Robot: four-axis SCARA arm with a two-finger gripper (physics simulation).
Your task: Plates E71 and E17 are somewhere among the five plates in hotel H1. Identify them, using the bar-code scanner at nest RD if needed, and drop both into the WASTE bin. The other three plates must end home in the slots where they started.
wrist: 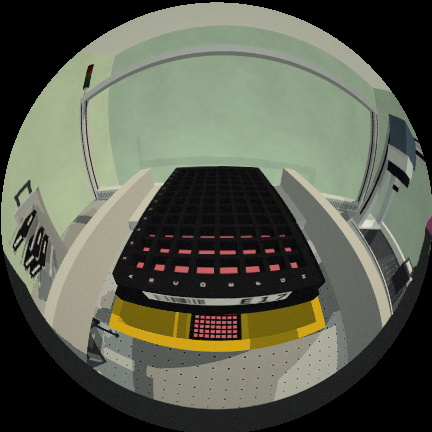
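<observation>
My gripper is shut on plate E17, a black plate with pink in its nearest wells. Its front label shows a bar code and reads E17. The plate is held level between the two pale fingers. The yellow bin shows below and beyond the plate's front edge. A gridded black plate with pink wells shows inside the bin; its label does not show. Hotel H1 stands at the far left, with black plates in it, labels too small to read. The RD sign does not show.
A dark bracket-like device stands on the perforated deck left of the bin. A signal tower and a frame rise behind. A blue-grey instrument on a stand is at the right.
</observation>
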